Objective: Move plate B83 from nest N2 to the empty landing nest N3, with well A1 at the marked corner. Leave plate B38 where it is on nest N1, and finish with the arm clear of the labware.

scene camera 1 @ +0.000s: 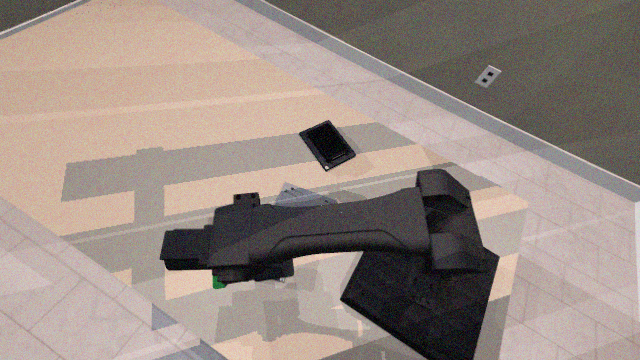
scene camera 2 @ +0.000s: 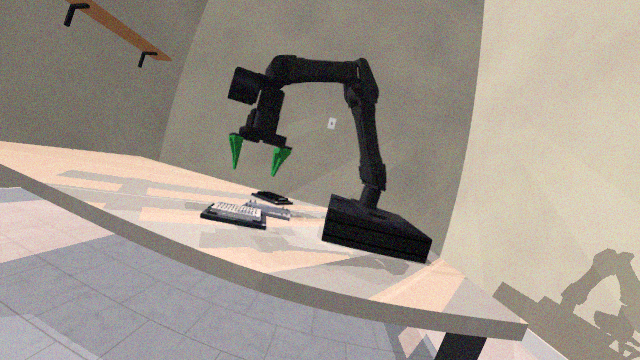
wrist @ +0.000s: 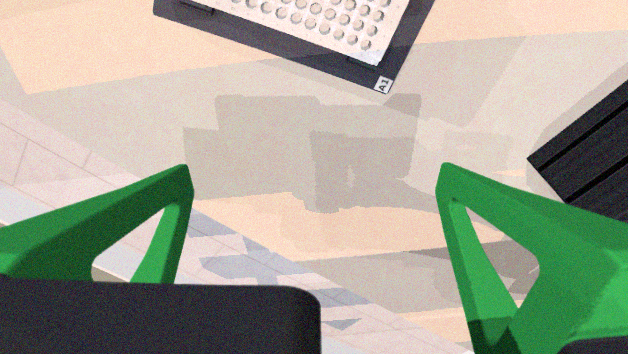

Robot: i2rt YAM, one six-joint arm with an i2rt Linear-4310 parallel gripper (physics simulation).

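Observation:
My gripper (scene camera 2: 254,172) (wrist: 314,177) is open and empty, fingers pointing down, high above the table. In the wrist view a white well plate (scene camera 2: 235,210) (wrist: 325,17) sits in a dark nest (scene camera 2: 232,222) (wrist: 280,40) at the top, beyond the fingertips and partly cut off; the A1 label is at the nest's near right corner. The arm hides this nest in scene camera 1. A clear grey nest (scene camera 1: 300,196) (scene camera 2: 277,213) without a plate shows beside it, partly covered by the arm. A black plate (scene camera 1: 327,141) (scene camera 2: 272,196) sits in the far black nest (scene camera 1: 341,165). Plate names are not readable.
The black robot base (scene camera 1: 420,300) (scene camera 2: 370,225) (wrist: 585,155) stands to the right of the nests. The table's front edge (scene camera 2: 250,280) runs along the near side. A wall shelf (scene camera 2: 120,32) hangs at upper left. Arm shadows fall across the table.

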